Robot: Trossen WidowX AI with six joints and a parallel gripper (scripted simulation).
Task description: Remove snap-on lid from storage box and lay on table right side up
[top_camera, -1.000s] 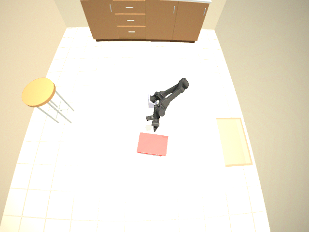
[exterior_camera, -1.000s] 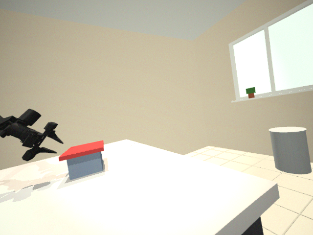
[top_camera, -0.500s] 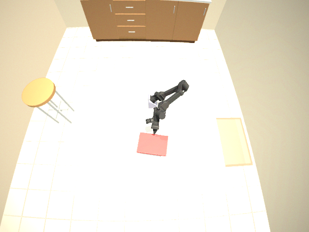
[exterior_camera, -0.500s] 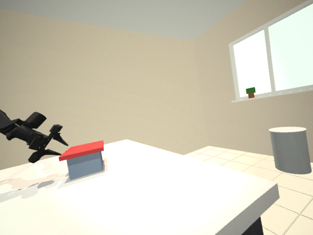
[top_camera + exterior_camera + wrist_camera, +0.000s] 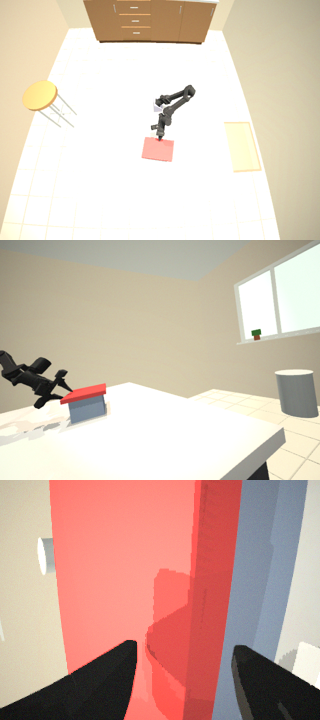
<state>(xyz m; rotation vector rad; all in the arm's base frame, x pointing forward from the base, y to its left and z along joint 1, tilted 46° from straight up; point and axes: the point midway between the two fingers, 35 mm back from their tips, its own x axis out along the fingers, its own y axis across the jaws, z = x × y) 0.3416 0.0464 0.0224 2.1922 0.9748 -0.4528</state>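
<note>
Now: gripper tip 8 cm short of the red lid. Also, from my gripper tip: storage box (8 cm ahead, 5 cm below).
</note>
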